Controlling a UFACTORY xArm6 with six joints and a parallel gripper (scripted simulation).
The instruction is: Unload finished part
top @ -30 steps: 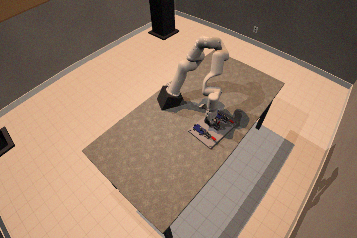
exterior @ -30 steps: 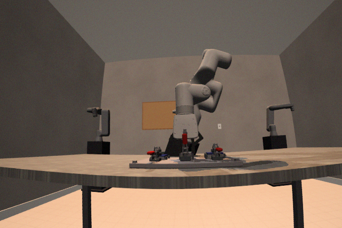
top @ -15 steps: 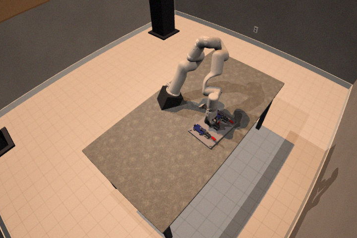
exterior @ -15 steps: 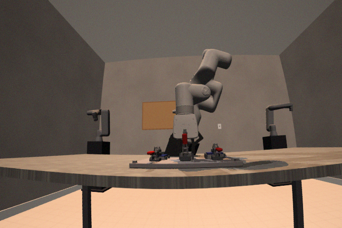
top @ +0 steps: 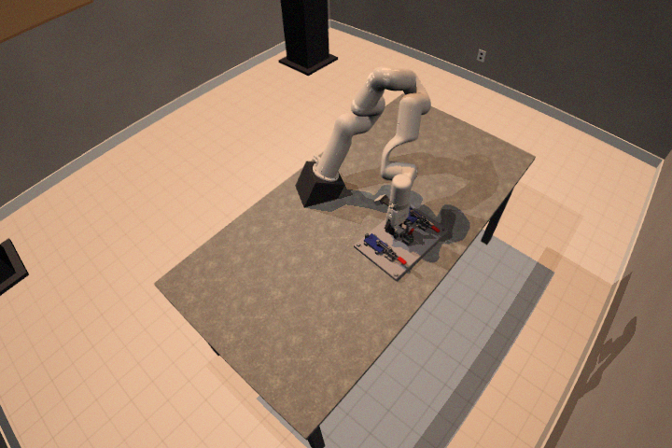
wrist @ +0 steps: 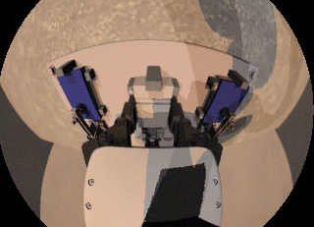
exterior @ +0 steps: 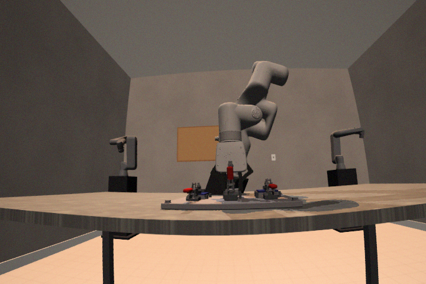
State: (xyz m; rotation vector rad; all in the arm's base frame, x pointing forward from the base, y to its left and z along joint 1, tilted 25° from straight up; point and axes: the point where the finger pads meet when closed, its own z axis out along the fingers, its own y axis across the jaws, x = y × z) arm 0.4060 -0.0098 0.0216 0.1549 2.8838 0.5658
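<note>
Right now my hand is 40 mm short of the fixture plate and 40 mm above it. The rest, counted from my hand: blue blank 110 mm to the left, 10 mm below; then grey finished part 10 mm behind, 10 mm below.
</note>
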